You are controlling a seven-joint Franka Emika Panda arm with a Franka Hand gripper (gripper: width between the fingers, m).
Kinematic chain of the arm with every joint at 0, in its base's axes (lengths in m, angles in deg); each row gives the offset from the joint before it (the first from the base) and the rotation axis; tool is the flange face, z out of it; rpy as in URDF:
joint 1: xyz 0 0 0.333 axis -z
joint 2: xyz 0 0 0 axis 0.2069 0.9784 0
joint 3: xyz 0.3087 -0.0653 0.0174 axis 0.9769 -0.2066 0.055
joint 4: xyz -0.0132 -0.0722 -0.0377 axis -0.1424 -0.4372 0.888
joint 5: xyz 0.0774 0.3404 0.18 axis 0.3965 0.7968 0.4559
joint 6: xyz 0 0 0 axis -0.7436 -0.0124 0.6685
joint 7: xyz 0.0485 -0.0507 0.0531 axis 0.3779 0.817 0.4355
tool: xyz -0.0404 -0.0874 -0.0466 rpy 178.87 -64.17 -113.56
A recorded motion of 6 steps. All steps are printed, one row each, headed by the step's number.
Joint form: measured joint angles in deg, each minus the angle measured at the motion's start. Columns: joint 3, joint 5, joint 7, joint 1, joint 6, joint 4, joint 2.
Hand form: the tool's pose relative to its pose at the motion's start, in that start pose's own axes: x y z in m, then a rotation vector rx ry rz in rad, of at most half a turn. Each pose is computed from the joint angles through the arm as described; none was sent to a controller.
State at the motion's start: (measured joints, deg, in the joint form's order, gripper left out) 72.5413 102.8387 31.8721 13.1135 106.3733 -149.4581 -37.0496
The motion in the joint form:
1: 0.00 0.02 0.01 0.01 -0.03 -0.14 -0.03
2: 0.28 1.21 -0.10 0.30 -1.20 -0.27 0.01
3: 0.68 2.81 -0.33 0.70 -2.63 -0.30 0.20
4: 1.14 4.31 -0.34 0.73 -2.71 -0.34 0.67
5: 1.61 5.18 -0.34 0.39 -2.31 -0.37 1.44
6: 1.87 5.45 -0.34 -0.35 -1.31 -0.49 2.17
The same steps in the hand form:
1: 0.0000 0.0008 0.0004 -0.0006 -0.0013 0.0015
2: -0.0020 0.0010 0.0018 0.0160 -0.0288 0.0127
3: -0.0039 0.0012 0.0035 0.0397 -0.0636 0.0284
4: -0.0036 0.0018 0.0095 0.0631 -0.0823 0.0412
5: -0.0024 0.0044 0.0210 0.0735 -0.0963 0.0529
6: -0.0013 0.0075 0.0348 0.0711 -0.0988 0.0610

